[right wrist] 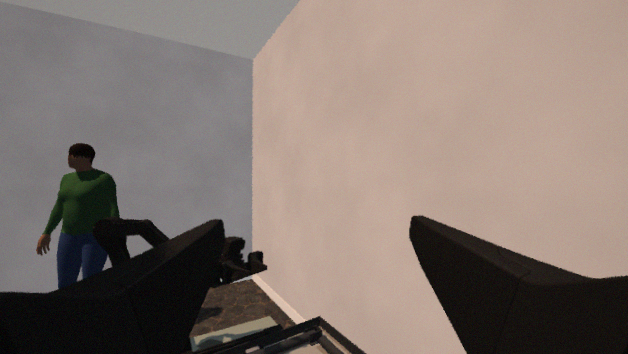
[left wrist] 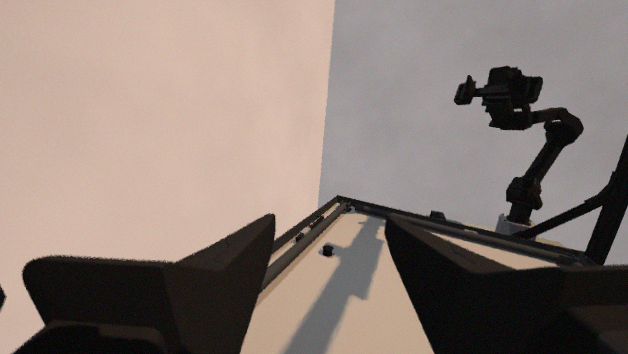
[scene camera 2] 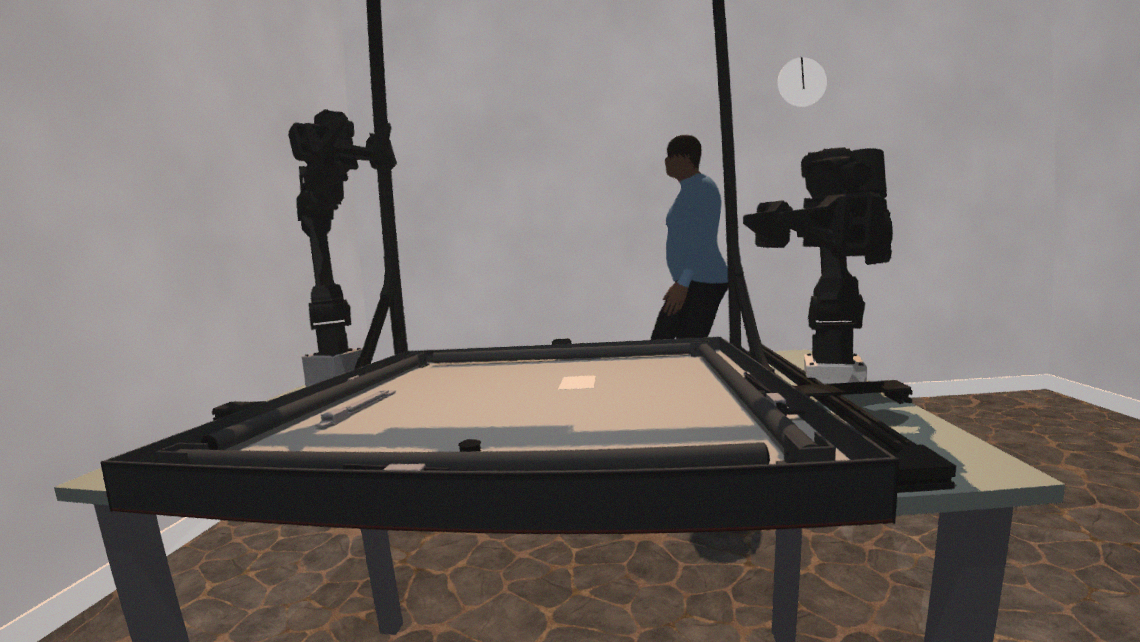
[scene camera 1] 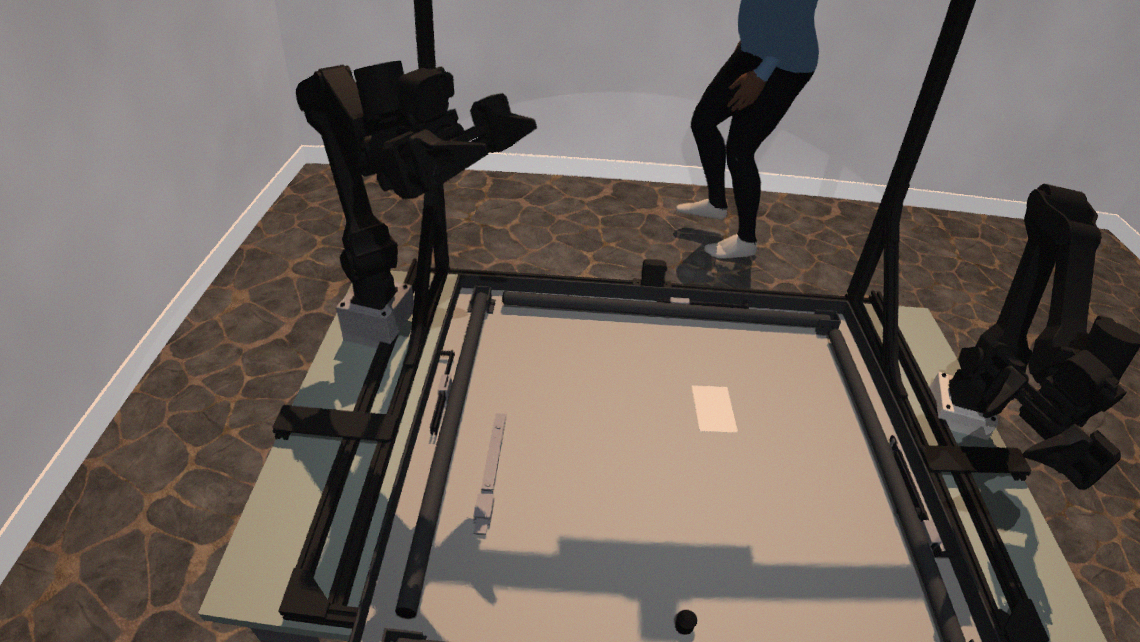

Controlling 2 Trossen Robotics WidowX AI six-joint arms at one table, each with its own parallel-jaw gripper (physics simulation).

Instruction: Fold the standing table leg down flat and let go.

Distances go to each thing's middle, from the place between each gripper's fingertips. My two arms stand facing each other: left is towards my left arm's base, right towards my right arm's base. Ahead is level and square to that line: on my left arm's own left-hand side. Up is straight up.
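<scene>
The pale rectangle [scene camera 1: 713, 406] sits far below my left hand, a good way behind it and far to the right of it. As for the pale metal bar [scene camera 1: 483, 510], I find it 60 cm to the right of my left hand, 24 cm below it and 3 cm behind it.
Seen from my right hand, the pale metal bar is 46 cm below, 7 cm ahead and 2 cm to the right. The pale rectangle is far to the left of my right hand, far below it, and some way behind it.
</scene>
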